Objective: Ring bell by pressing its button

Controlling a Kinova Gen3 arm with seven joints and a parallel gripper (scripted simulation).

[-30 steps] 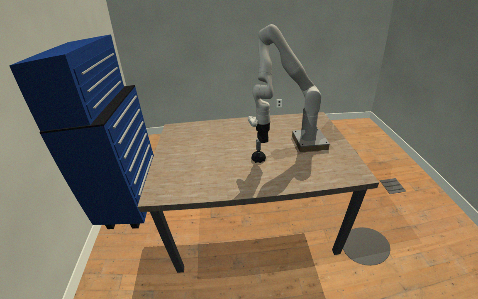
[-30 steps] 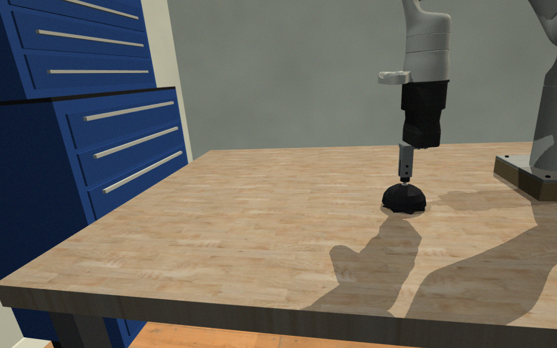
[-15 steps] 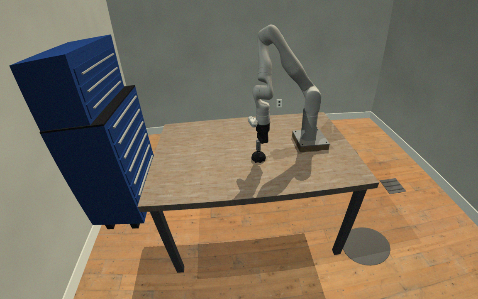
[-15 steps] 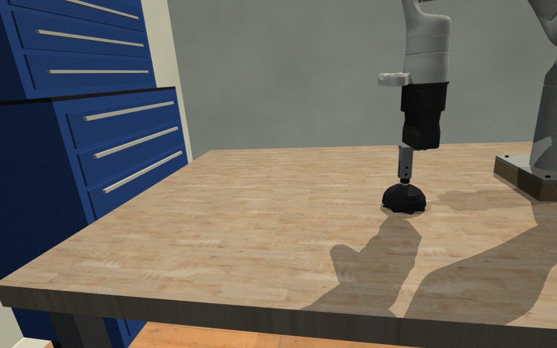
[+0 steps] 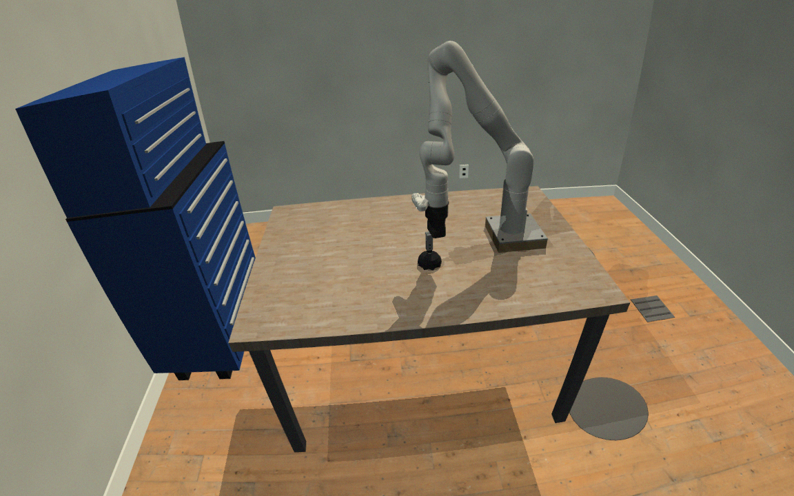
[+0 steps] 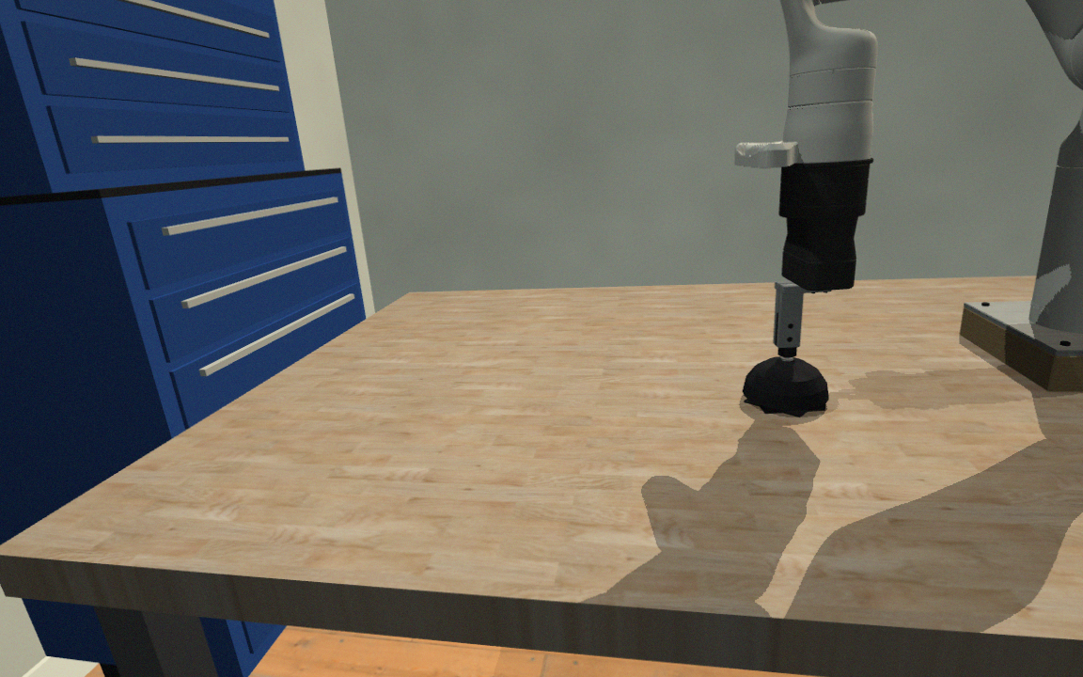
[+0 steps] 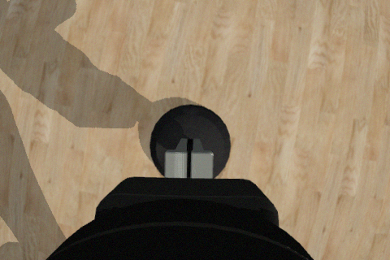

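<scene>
The bell button is 30 mm below my hand. The rest, counted from my hand: black dome bell 40 mm below.
</scene>
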